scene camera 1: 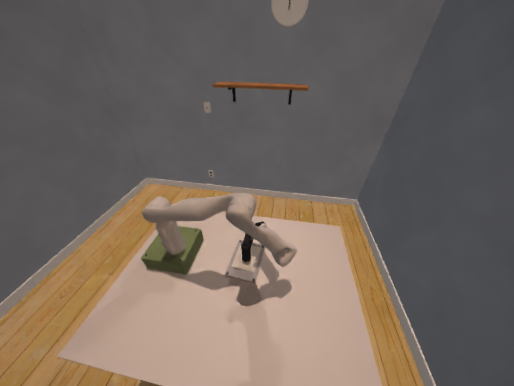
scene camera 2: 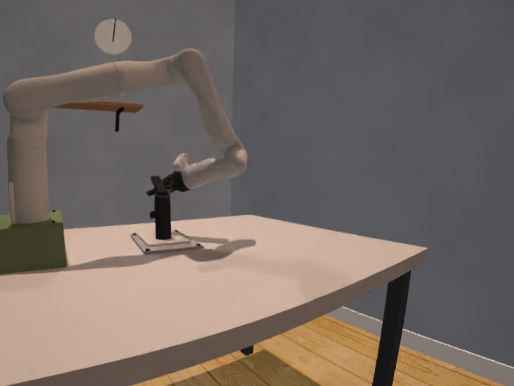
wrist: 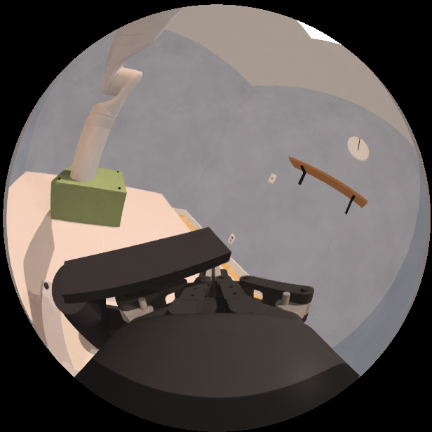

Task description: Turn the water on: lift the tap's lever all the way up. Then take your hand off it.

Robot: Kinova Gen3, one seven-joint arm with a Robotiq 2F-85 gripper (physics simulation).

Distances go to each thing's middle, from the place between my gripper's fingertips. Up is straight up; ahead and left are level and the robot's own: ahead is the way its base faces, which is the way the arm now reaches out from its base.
The black lever [wrist: 79, 288] lies 100 mm to the right of my hand and 20 mm above it.
